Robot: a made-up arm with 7 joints. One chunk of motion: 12 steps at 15 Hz.
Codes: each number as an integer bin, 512 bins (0 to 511) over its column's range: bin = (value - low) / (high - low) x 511, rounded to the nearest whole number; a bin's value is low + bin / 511 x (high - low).
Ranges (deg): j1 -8..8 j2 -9..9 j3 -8..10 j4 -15..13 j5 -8..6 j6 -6..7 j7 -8..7
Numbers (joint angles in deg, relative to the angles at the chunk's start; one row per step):
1: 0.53 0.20 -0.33 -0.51 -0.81 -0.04 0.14
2: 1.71 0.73 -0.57 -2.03 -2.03 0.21 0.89
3: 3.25 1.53 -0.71 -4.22 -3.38 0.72 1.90
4: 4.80 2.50 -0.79 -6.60 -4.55 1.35 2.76
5: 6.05 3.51 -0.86 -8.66 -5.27 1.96 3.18
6: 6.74 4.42 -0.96 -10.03 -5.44 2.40 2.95
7: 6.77 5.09 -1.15 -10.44 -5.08 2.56 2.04
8: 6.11 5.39 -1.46 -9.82 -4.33 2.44 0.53
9: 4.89 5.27 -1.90 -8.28 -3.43 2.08 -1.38
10: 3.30 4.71 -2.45 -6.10 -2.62 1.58 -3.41
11: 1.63 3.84 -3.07 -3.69 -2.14 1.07 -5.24
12: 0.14 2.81 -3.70 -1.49 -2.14 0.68 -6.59
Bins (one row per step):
1: 272 261 218 264 262 234 277
2: 310 276 211 237 218 244 303
3: 359 299 207 197 169 264 337
4: 409 326 205 153 126 289 367
5: 449 355 203 116 100 313 381
6: 471 381 200 91 93 330 373
7: 472 400 194 83 107 336 342
8: 451 409 186 95 134 332 291
9: 412 405 173 123 167 318 226
10: 361 389 158 162 196 298 156
11: 308 365 140 206 214 278 94
12: 260 335 122 247 214 263 48

